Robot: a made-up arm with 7 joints.
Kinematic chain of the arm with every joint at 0, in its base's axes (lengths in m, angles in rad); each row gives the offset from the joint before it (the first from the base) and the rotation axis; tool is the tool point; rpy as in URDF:
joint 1: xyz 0 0 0.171 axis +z
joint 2: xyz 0 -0.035 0.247 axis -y
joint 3: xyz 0 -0.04 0.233 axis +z
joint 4: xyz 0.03 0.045 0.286 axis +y
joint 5: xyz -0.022 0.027 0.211 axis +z
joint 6: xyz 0 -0.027 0.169 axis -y
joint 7: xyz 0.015 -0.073 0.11 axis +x
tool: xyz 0 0 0 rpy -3.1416 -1.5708 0
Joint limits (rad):
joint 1: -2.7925..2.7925
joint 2: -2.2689..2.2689
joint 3: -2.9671..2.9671
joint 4: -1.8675..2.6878
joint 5: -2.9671..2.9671
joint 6: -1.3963..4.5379
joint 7: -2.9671..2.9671
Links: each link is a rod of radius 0.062 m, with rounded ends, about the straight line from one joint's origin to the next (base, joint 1, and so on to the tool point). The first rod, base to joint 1, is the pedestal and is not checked.
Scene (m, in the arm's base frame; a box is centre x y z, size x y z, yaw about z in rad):
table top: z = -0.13
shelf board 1: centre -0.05 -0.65 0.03 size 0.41 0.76 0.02 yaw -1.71
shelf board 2: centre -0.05 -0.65 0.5 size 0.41 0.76 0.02 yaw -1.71
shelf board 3: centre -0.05 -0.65 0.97 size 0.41 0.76 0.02 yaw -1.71
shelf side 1: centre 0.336 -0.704 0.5 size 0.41 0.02 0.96 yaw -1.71
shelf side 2: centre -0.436 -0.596 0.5 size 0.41 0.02 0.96 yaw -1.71
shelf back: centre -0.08 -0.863 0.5 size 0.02 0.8 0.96 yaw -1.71
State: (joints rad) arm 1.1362 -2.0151 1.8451 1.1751 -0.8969 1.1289 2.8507
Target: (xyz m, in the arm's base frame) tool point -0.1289 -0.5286 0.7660
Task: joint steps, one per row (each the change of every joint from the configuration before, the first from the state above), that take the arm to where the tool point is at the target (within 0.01 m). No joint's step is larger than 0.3 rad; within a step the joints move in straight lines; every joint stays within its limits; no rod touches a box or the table.
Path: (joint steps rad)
1: 0.0757 0.2745 0.1023 0.2295 -0.0377 -0.0206 0.0000
2: 0.0758 0.2745 0.1022 0.2295 -0.0377 -0.0207 0.0000
3: 0.0757 0.2745 0.1023 0.2296 -0.0377 -0.0206 0.0000
4: 0.0757 0.2745 0.1023 0.2295 -0.0377 -0.0207 0.0000
5: 0.0757 0.2745 0.1022 0.2295 -0.0377 -0.0206 0.0000
6: 0.0758 0.2745 0.1023 0.2295 -0.0377 -0.0207 0.0000
7: -0.0077 0.2641 0.0266 -0.2375 -0.0159 -0.0112 0.0000
8: -0.0077 0.2640 0.0266 -0.2375 -0.0159 -0.0113 0.0000

